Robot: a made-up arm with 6 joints. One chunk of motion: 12 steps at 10 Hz.
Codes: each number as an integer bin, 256 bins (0 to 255) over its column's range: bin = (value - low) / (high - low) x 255, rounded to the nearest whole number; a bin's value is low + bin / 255 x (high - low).
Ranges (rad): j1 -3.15..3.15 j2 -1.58..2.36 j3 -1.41..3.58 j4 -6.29..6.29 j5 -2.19..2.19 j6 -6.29..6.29
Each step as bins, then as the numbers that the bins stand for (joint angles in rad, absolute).
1 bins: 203 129 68 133 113 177
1 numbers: 1.8653 0.4132 -0.0793 0.2713 -0.2491 2.4420
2 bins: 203 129 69 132 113 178
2 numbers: 1.8653 0.4132 -0.0598 0.2220 -0.2491 2.4913
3 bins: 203 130 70 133 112 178
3 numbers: 1.8653 0.4286 -0.0402 0.2713 -0.2662 2.4913
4 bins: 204 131 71 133 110 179
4 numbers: 1.8900 0.4441 -0.0206 0.2713 -0.3006 2.5407
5 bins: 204 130 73 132 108 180
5 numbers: 1.8900 0.4286 0.0185 0.2220 -0.3349 2.5900
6 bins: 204 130 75 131 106 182
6 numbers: 1.8900 0.4286 0.0576 0.1727 -0.3693 2.6887
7 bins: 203 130 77 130 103 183
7 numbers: 1.8653 0.4286 0.0968 0.1233 -0.4208 2.7380
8 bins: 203 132 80 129 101 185
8 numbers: 1.8653 0.4595 0.1555 0.0740 -0.4552 2.8367
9 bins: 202 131 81 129 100 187
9 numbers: 1.8406 0.4441 0.1751 0.0740 -0.4724 2.9353
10 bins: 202 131 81 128 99 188
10 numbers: 1.8406 0.4441 0.1751 0.0247 -0.4895 2.9847
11 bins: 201 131 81 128 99 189
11 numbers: 1.8159 0.4441 0.1751 0.0247 -0.4895 3.0340
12 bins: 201 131 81 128 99 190
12 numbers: 1.8159 0.4441 0.1751 0.0247 -0.4895 3.0833
